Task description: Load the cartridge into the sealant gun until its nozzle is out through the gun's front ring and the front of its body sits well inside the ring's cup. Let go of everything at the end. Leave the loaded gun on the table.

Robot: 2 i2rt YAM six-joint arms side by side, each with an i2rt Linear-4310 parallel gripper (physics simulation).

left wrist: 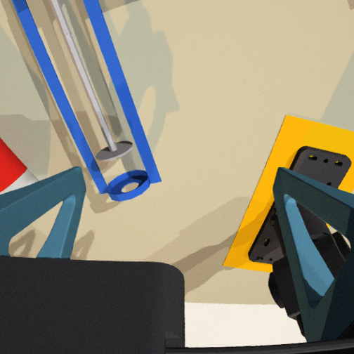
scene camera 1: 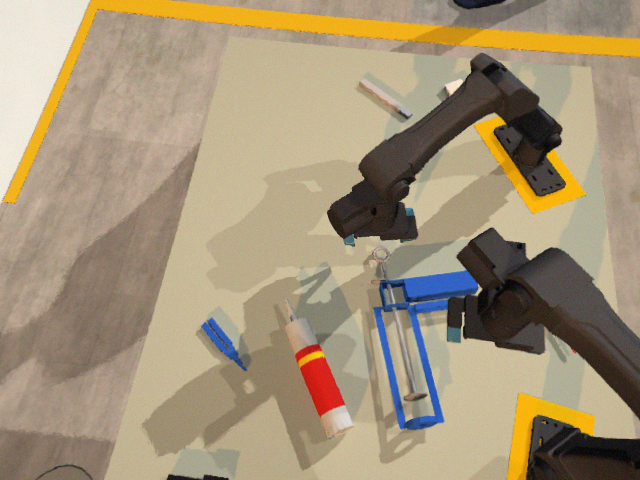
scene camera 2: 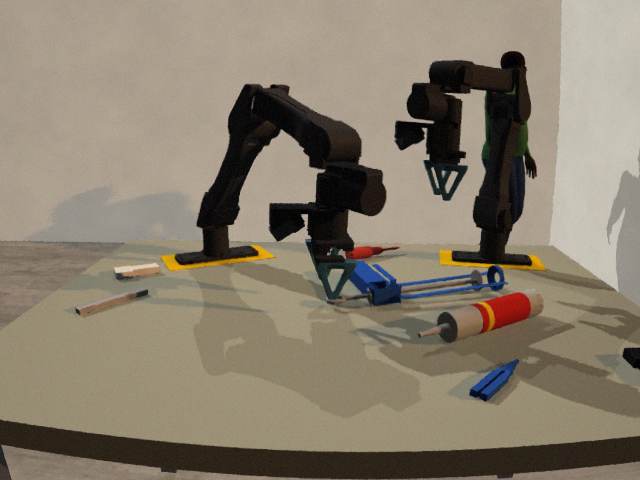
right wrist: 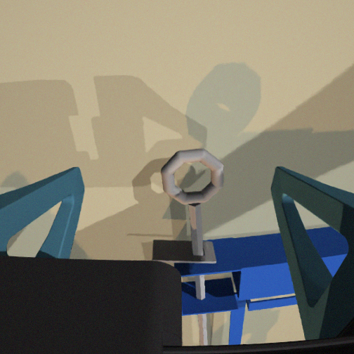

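Where they show: left gripper, fingertip midpoint: (scene camera 1: 480,338) (scene camera 2: 441,197); right gripper, fingertip midpoint: (scene camera 1: 376,241) (scene camera 2: 327,288); left arm's base, link origin: (scene camera 1: 548,479) (scene camera 2: 491,260); right arm's base, link origin: (scene camera 1: 527,158) (scene camera 2: 216,257).
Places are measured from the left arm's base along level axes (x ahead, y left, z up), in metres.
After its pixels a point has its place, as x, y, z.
Note:
The blue sealant gun (scene camera 1: 439,285) {0.248, -0.281, 0.032} (scene camera 2: 369,277) {0.287, -0.272, 0.031} (right wrist: 270,282) lies on the table. Its front ring (scene camera 1: 421,423) {0.226, -0.010, 0.048} (scene camera 2: 495,279) {0.213, -0.016, 0.019} (left wrist: 115,192) is empty, and the plunger disc (scene camera 1: 415,396) {0.245, -0.056, 0.031} (left wrist: 114,151) sits just behind it. The red and white cartridge (scene camera 1: 321,382) {0.411, -0.024, 0.050} (scene camera 2: 509,312) {0.433, -0.015, 0.033} (left wrist: 10,162) lies apart beside the gun, nozzle toward the plunger-ring end. My right gripper (scene camera 1: 379,232) {0.390, -0.335, 0.039} (right wrist: 177,177) is open; the plunger's pull ring (scene camera 1: 381,254) {0.372, -0.309, 0.018} (right wrist: 217,175) shows between its fingers in the wrist view. My left gripper (scene camera 2: 443,195) {0.178, -0.138, 0.178} (left wrist: 179,177) is open, high above the table; one finger is hidden in scene camera 1.
A blue clip-like tool (scene camera 1: 219,336) {0.628, -0.060, 0.010} (scene camera 2: 493,382) {0.636, -0.058, 0.010} lies beyond the cartridge. A red screwdriver (scene camera 2: 364,252) {0.060, -0.311, 0.017} lies behind the gun's handle. A stick (scene camera 1: 385,98) {0.473, -0.733, 0.010} (scene camera 2: 111,301) {0.484, -0.733, 0.008} and a pale block (scene camera 1: 452,88) {0.327, -0.805, 0.015} (scene camera 2: 136,270) {0.310, -0.780, 0.013} lie near the right arm's base. A black object (scene camera 1: 196,477) {0.567, 0.184, 0.015} (scene camera 2: 631,356) {0.544, 0.172, 0.013} shows partly.

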